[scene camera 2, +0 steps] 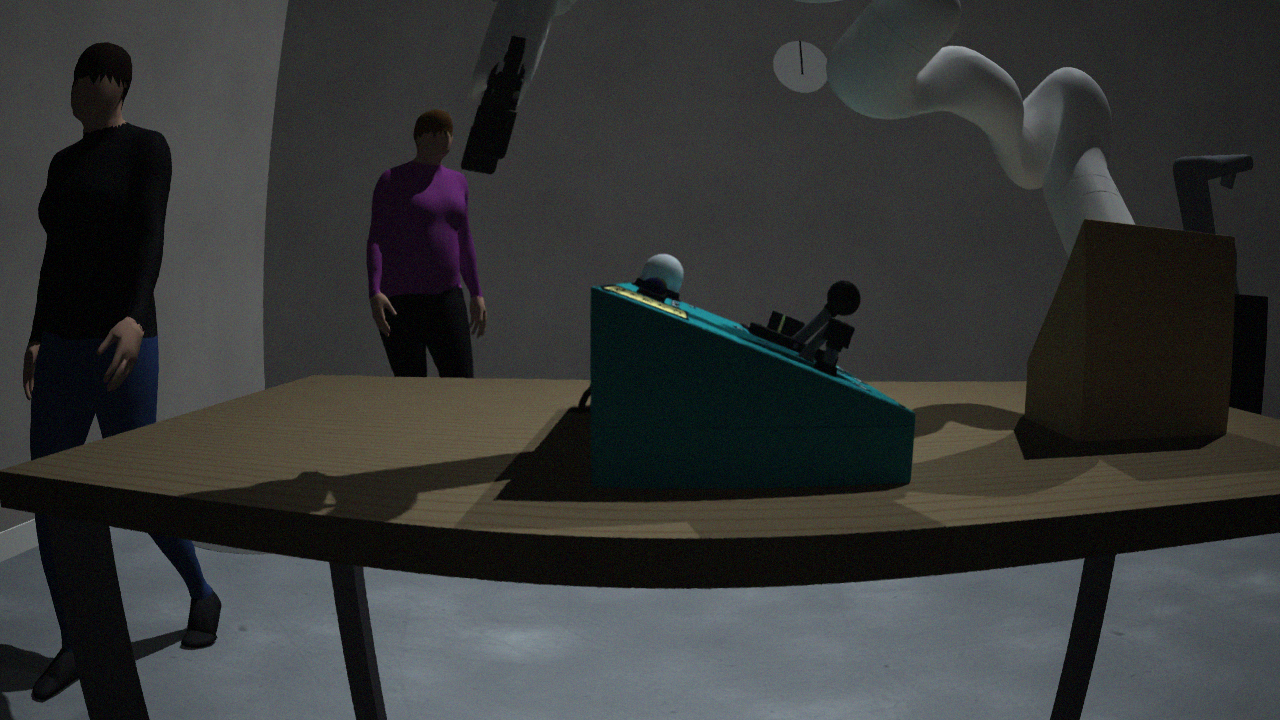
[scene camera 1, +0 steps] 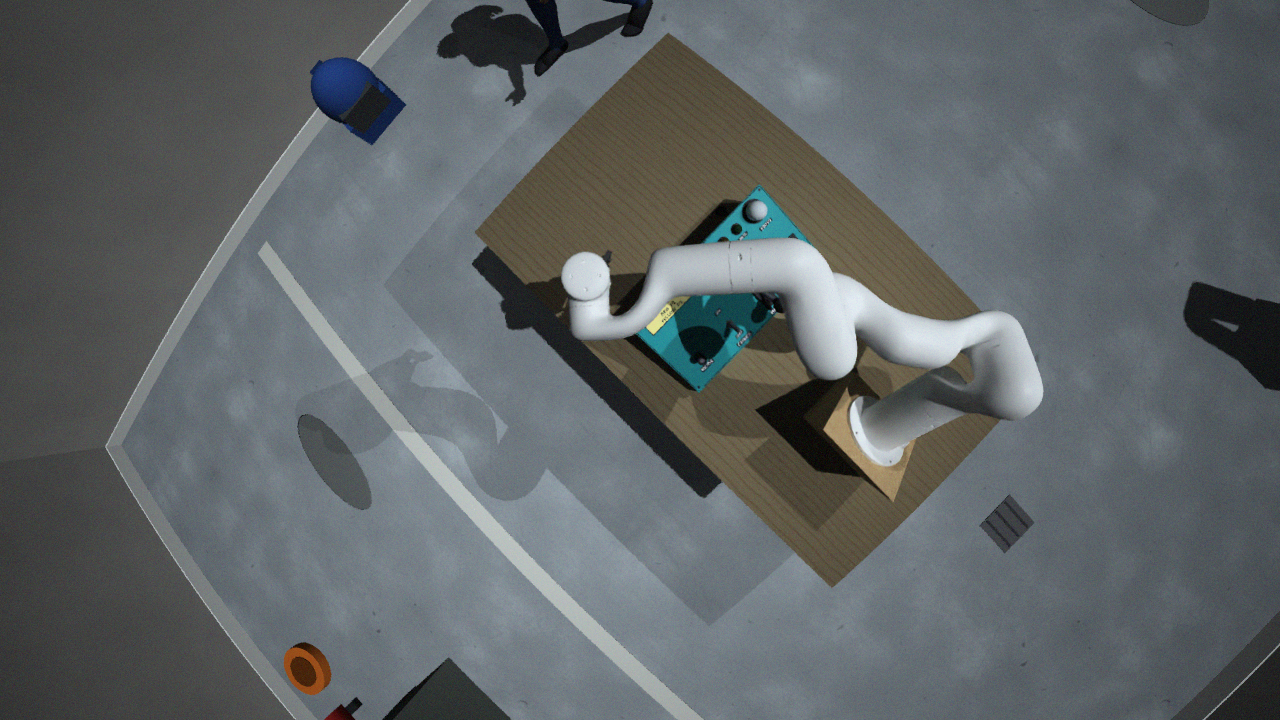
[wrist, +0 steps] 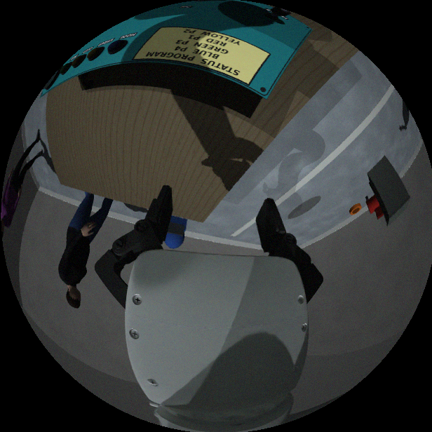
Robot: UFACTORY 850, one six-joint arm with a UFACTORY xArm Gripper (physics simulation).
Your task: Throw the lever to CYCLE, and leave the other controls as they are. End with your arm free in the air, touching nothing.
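Observation:
The teal control box (scene camera 1: 689, 326) (scene camera 2: 716, 411) (wrist: 287, 50) sits on the table with a sloping top. In the scene camera 2 view, a lever with a black ball knob (scene camera 2: 843, 297) and a grey shaft leans up from its lower slope. In the scene camera 1 view, dark parts (scene camera 1: 769, 304) that look like this lever show partly beside the arm. The CYCLE label cannot be read. My gripper (scene camera 2: 480, 163) (wrist: 217, 202) is open and empty, high in the air beyond the box's tall side, apart from the box. From above, my wrist mostly hides it.
The box also carries a white dome (scene camera 1: 756, 210) (scene camera 2: 663, 273), a small toggle (scene camera 1: 734, 329), a dark knob (scene camera 1: 700, 359), and a yellow status sign (scene camera 1: 665, 316) (wrist: 202, 52). My arm (scene camera 1: 716, 268) passes over the box. Its wooden pedestal (scene camera 2: 1136, 340) stands on the table (scene camera 1: 644, 134). People stand beyond the table.

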